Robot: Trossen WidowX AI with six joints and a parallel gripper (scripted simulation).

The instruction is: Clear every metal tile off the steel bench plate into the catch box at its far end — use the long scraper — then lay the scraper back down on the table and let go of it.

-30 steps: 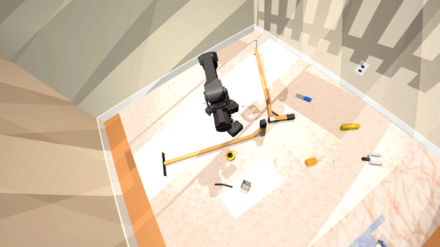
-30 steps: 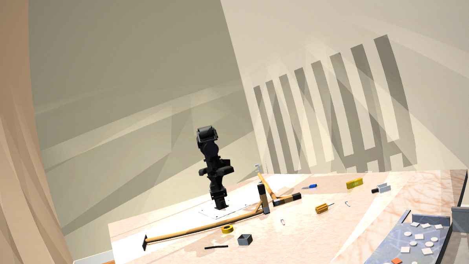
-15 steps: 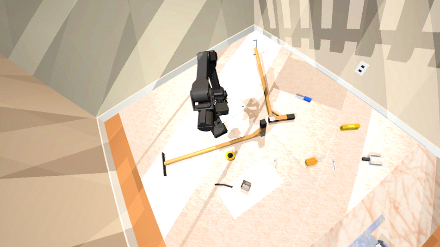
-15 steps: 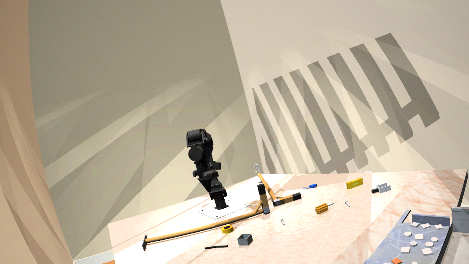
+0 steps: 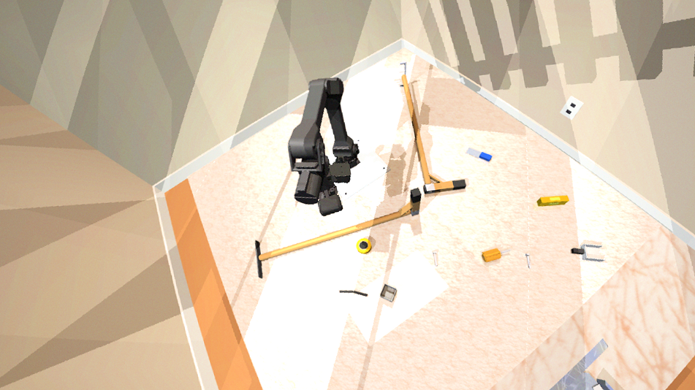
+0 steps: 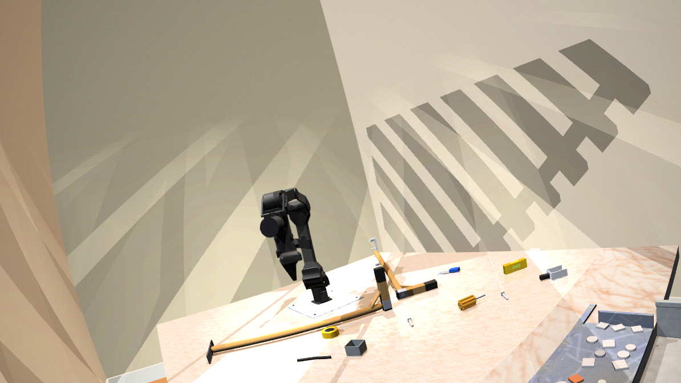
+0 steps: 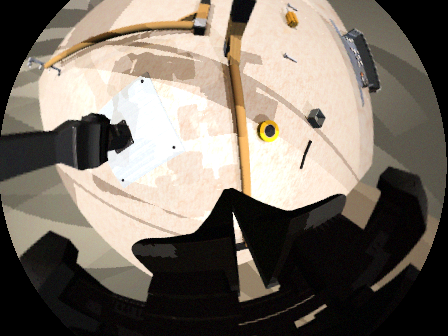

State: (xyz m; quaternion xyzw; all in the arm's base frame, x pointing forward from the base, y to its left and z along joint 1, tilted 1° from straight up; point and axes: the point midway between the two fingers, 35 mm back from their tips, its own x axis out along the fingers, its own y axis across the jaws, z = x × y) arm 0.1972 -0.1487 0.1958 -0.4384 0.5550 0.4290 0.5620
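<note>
Now: gripper tip 50 mm short of the long scraper, 40 mm to the left of it and 100 mm above it. Round my gripper tip: grey box 310 mm ahead, 160 mm below; then yellow tape roll 140 mm ahead, 10 mm to the left, 150 mm below; then black strip 250 mm ahead, 90 mm to the right, 160 mm below.
</note>
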